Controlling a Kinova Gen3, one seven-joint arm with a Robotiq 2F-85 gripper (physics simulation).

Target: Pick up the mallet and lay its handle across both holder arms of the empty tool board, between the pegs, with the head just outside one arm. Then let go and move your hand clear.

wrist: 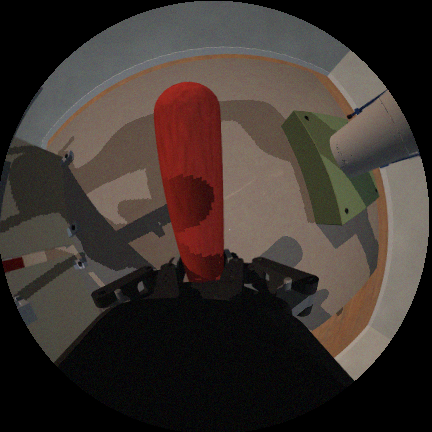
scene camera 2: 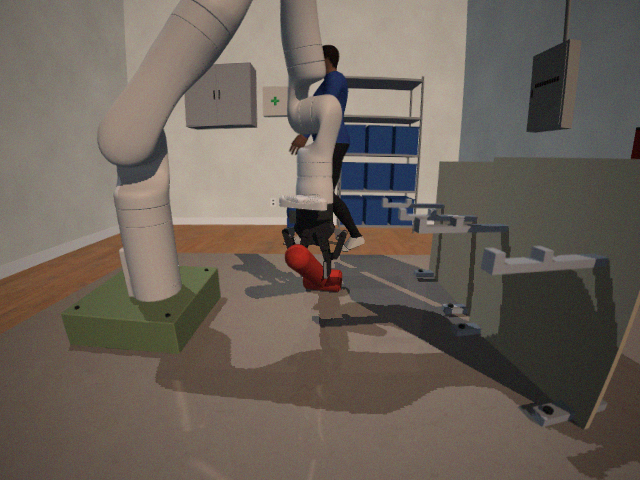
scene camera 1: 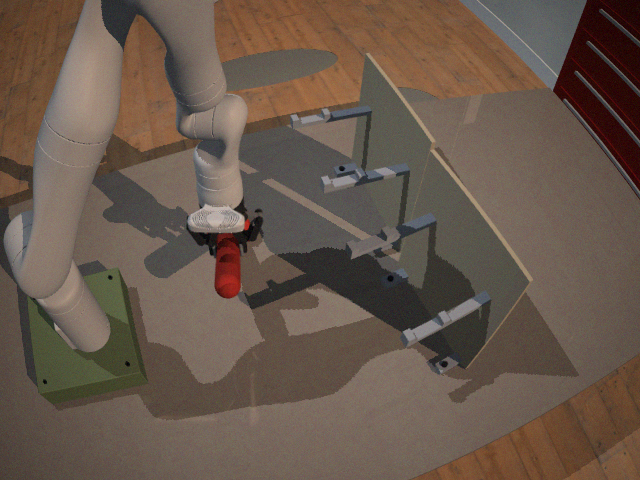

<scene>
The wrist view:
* my gripper
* red mallet: gripped by my gripper
</scene>
